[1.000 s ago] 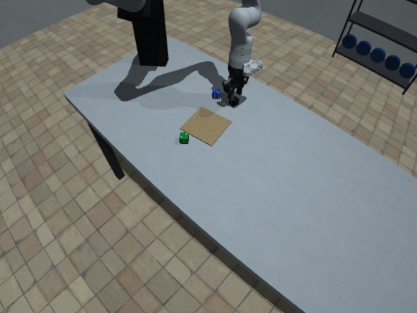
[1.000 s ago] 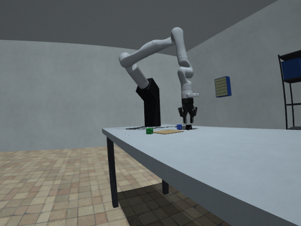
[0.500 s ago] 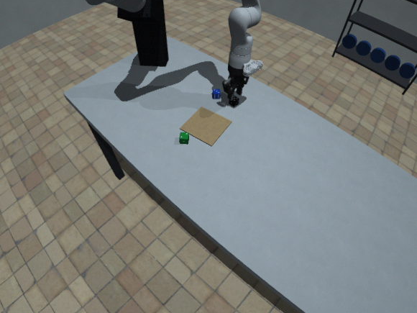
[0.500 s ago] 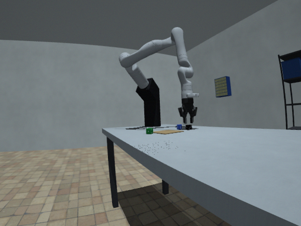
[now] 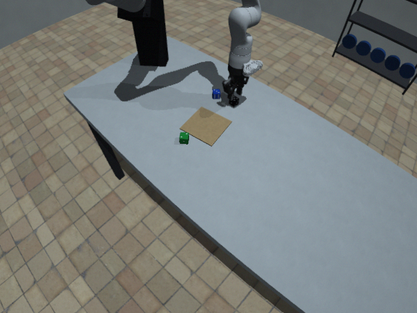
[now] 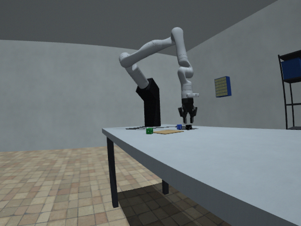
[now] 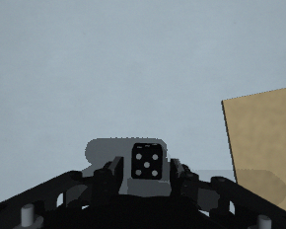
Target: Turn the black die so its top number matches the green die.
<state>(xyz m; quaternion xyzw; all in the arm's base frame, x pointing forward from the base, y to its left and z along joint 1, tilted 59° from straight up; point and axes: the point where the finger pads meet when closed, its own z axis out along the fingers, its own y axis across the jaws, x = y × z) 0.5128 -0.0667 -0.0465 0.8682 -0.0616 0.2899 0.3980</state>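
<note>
Right now my hand is 40 mm above the black die. The rest, counted from my hand: tan mat: 150 mm to the right, 50 mm below, 50 mm behind; then blue die: 80 mm behind, 40 mm below, 10 mm to the left; then green die: 250 mm to the right, 90 mm behind, 40 mm below.
</note>
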